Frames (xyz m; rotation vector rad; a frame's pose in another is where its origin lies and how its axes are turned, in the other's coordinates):
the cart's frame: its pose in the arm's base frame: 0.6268 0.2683 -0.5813 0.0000 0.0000 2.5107
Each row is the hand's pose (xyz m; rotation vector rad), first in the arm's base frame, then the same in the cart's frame.
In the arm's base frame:
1: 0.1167 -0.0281 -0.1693 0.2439 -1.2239 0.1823
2: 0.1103 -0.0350 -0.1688 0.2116 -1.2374 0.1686
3: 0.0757 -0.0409 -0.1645 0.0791 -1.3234 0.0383
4: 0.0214 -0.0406 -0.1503 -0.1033 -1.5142 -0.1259
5: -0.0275 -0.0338 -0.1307 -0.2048 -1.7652 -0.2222
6: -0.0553 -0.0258 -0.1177 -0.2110 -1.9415 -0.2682
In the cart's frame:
1: 0.2371 0.5402 0.4120 -1.3292 -0.7472 -1.9376
2: 0.2382 0.5496 0.4125 -1.3607 -0.7167 -1.9451
3: 0.2626 0.5748 0.4168 -1.5498 -0.6103 -2.0129
4: 0.3067 0.6065 0.4310 -1.8939 -0.4782 -2.0050
5: 0.3501 0.6299 0.4506 -2.2413 -0.4542 -1.8437
6: 0.3773 0.6398 0.4636 -2.4412 -0.5132 -1.6923

